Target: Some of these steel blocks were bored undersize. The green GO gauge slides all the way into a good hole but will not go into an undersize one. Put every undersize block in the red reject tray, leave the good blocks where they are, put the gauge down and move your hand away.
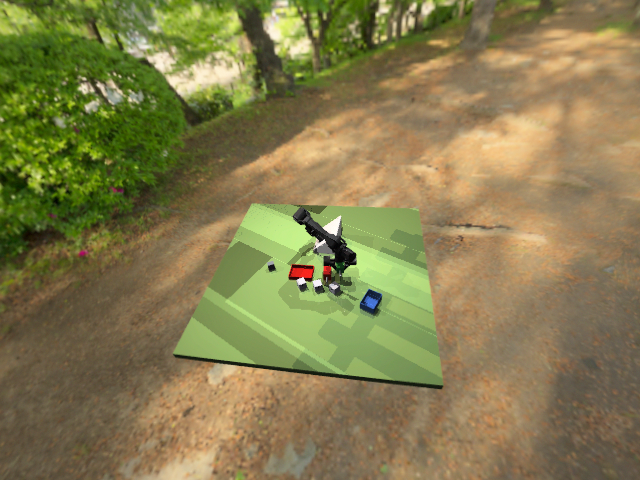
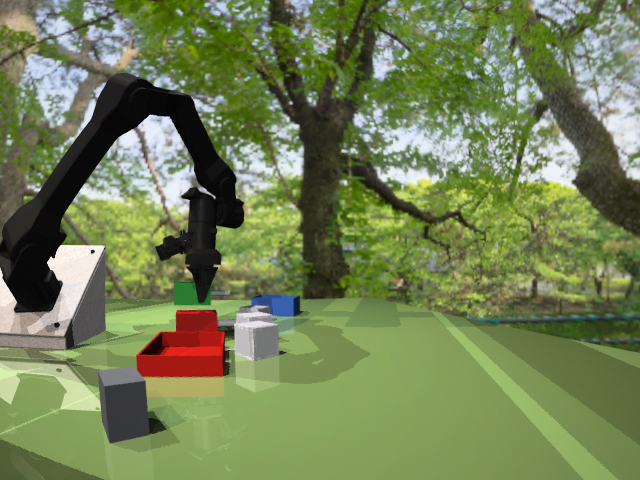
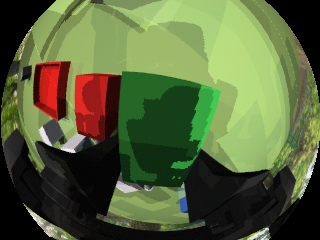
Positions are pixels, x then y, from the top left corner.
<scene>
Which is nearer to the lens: the red block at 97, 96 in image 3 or the red reject tray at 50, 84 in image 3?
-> The red block.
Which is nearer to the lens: the green GO gauge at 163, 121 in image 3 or the red reject tray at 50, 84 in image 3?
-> The green GO gauge.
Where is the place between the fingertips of my gripper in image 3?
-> At 156, 137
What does my gripper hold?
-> A green GO gauge.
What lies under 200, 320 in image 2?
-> A red block.
</scene>
